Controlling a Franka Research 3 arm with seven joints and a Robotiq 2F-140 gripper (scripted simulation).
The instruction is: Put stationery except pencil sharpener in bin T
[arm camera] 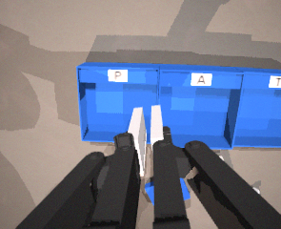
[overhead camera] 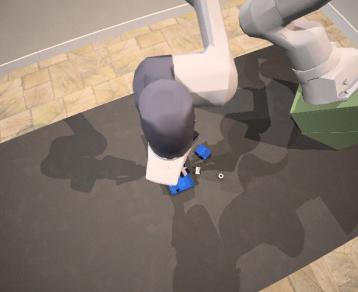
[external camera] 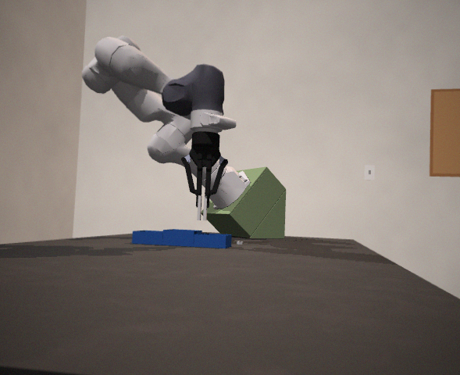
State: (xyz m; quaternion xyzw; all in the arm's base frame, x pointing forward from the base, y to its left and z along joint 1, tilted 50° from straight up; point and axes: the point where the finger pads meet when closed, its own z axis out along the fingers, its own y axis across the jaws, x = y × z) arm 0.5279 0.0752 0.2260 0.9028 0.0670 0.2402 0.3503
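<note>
My hand is 120 mm past the black-and-white block, 70 mm to the left of it and 90 mm above it. Round my hand: nut 130 mm behind, 110 mm to the left, 100 mm below; then blue bin 10 mm behind, 50 mm to the right, 80 mm below; then flat blue block 130 mm behind, 100 mm below.
</note>
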